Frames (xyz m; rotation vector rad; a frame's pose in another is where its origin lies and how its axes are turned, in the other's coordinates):
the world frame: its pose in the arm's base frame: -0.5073 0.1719 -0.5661 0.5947 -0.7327 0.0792
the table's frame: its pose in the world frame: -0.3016 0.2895 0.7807 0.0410 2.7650 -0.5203
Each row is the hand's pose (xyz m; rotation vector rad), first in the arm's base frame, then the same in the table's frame.
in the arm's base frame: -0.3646 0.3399 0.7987 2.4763 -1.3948 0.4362
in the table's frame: -1.1691 0.6051 0.3646 -0.5893 1.2075 -2.2578
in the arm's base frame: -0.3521 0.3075 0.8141 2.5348 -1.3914 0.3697
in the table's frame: -1.1969 0.5792 0.3636 -0.6647 1.1584 -2.2476
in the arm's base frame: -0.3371 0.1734 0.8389 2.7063 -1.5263 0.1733
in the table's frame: -1.2614 0.4593 0.3468 -0.8236 0.9368 -2.1285
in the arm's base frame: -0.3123 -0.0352 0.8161 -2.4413 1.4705 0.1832
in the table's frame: -1.3122 0.2542 0.3518 -1.0351 0.5962 -1.8794
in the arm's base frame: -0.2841 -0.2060 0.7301 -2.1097 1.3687 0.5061
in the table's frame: -1.3027 0.0662 0.3955 -1.2125 0.2933 -1.5834
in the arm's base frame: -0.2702 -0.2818 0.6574 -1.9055 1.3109 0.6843
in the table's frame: -1.2709 -0.0277 0.4329 -1.2994 0.1383 -1.3853
